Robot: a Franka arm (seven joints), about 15 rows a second.
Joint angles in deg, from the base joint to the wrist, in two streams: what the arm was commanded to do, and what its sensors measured. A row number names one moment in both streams.
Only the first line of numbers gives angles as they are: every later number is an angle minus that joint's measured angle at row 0.
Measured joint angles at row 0:
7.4 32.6 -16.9 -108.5 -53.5 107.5 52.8
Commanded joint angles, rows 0 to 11:
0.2 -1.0 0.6 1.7 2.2 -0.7 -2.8
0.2 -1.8 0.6 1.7 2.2 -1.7 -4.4
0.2 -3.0 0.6 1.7 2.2 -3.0 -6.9
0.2 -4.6 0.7 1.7 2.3 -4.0 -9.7
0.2 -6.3 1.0 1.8 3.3 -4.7 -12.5
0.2 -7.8 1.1 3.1 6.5 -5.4 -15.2
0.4 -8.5 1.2 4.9 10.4 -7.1 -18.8
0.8 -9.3 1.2 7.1 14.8 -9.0 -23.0
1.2 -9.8 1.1 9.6 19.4 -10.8 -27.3
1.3 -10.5 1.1 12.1 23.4 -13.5 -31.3
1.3 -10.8 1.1 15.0 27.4 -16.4 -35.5
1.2 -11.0 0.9 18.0 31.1 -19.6 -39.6
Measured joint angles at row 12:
1.3 -10.7 1.0 12.4 24.5 -14.1 -32.2
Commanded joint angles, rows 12 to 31:
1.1 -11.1 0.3 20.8 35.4 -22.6 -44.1
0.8 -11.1 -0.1 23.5 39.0 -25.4 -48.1
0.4 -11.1 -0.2 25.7 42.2 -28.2 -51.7
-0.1 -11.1 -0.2 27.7 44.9 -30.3 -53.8
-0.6 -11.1 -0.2 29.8 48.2 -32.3 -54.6
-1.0 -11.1 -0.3 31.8 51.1 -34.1 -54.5
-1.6 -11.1 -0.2 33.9 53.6 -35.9 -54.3
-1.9 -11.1 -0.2 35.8 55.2 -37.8 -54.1
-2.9 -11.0 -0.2 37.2 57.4 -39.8 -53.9
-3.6 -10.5 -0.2 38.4 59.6 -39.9 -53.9
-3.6 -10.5 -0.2 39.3 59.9 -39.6 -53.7
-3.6 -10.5 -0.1 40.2 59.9 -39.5 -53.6
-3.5 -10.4 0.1 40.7 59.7 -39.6 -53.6
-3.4 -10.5 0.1 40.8 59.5 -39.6 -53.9
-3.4 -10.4 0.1 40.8 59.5 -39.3 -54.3
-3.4 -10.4 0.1 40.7 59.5 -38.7 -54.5
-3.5 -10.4 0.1 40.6 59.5 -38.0 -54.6
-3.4 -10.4 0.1 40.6 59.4 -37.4 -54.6
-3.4 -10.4 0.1 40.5 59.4 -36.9 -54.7
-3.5 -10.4 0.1 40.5 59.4 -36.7 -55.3
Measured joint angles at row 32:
-3.0 -11.6 0.1 38.3 58.2 -36.8 -54.1
